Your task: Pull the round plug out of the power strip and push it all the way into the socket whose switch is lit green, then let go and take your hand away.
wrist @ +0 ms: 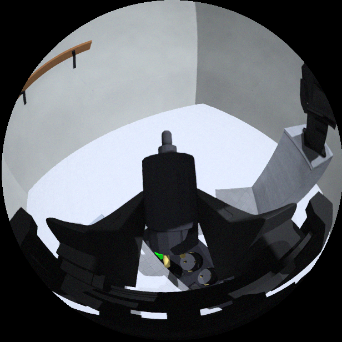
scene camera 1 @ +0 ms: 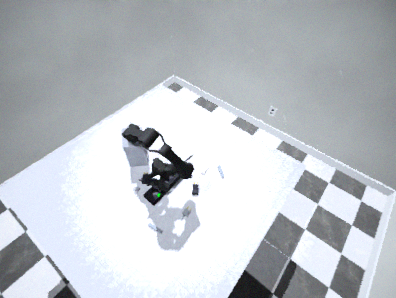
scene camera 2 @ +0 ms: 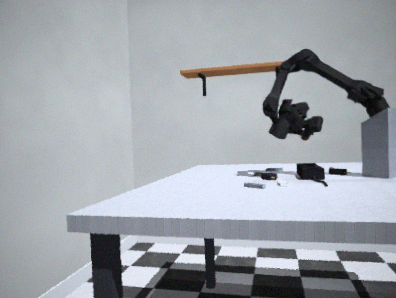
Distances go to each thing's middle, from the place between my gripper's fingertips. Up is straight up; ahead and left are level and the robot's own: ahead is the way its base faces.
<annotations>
Now: hand 10 mm to the right of the round black plug (wrist: 170, 197), 10 mm below it and 10 mm short of it.
</annotations>
